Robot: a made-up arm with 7 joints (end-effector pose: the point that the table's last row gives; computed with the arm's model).
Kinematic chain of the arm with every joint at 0, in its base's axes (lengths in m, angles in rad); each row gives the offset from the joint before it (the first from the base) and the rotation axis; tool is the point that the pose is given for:
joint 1: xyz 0 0 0.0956 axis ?
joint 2: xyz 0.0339 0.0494 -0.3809 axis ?
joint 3: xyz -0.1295 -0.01 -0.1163 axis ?
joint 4: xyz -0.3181 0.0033 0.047 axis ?
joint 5: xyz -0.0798 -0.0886 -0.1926 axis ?
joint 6: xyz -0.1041 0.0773 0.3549 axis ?
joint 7: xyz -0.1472 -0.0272 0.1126 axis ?
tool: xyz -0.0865 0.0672 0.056
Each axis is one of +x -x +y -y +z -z.
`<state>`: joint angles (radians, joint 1 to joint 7).
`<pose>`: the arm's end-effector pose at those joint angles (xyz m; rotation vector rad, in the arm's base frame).
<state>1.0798 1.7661 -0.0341 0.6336 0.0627 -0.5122 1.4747</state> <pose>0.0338 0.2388 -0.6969 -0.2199 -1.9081 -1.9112</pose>
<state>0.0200 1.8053 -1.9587 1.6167 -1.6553 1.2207 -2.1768</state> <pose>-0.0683 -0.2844 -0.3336 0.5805 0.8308 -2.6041</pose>
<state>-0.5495 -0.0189 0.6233 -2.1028 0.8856 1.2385 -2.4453</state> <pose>-0.6276 0.3817 -0.1487 1.0951 -1.6534 -0.7928</pose>
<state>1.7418 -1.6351 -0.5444 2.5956 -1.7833 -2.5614 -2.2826</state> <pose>-0.0651 -0.3284 0.4491 1.1224 -0.1956 -0.7475</pose>
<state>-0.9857 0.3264 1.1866 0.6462 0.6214 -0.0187 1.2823</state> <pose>-0.6061 0.8790 -0.1406 1.2665 -0.4290 -1.9222</pose>
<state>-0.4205 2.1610 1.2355 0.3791 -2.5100 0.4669 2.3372</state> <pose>0.1975 0.8665 -0.2515 -1.4765 -0.0131 -1.2003</pose>
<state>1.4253 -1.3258 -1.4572 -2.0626 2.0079 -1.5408 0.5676</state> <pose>0.2040 -0.1983 0.2002 0.3399 1.5613 -0.6723</pose>
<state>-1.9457 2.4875 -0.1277 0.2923 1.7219 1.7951 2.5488</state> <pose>0.2577 0.0700 0.5997 0.5295 -0.5946 -1.2853</pose>
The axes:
joint 1: -x
joint 2: -z
joint 3: -y
joint 4: +z
joint 5: -z
joint 6: +y
joint 7: -z

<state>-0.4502 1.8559 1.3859 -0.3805 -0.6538 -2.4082 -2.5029</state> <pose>-0.0423 0.7278 -0.6877 2.4802 -1.3419 -0.3418</pose>
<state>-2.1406 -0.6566 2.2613 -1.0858 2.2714 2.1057 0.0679</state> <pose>0.0845 0.9848 0.7358 -0.2751 0.6680 -1.0909</pose>
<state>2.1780 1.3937 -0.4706 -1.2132 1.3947 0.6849 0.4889</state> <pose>-0.0052 -0.0814 -0.0511 -1.8387 1.7689 1.1970</pose>
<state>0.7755 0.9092 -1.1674 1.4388 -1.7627 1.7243 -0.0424</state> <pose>-0.0611 -0.1489 0.2028 -1.0495 1.1366 2.0754</pose>
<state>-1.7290 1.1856 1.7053 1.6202 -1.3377 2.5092 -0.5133</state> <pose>-0.1785 0.9033 0.5231 -1.0776 2.1197 0.4582</pose>
